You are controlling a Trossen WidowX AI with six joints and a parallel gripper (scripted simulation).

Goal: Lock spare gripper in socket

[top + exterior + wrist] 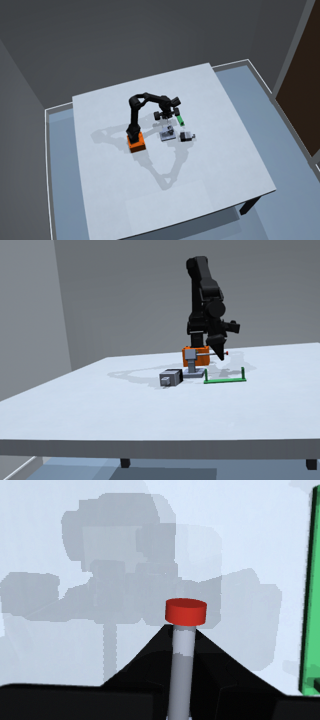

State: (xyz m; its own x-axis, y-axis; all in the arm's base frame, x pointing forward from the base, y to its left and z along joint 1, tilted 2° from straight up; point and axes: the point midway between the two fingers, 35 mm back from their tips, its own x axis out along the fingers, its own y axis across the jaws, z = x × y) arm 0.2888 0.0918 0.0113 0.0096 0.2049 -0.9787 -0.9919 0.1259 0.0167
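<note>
My gripper tip is now 10 cm short of the green rack and 3 cm above it. Round my gripper tip: grey mount 11 cm to the right, 3 cm behind; then dark spare gripper 19 cm to the right, 10 cm ahead, 3 cm below.
</note>
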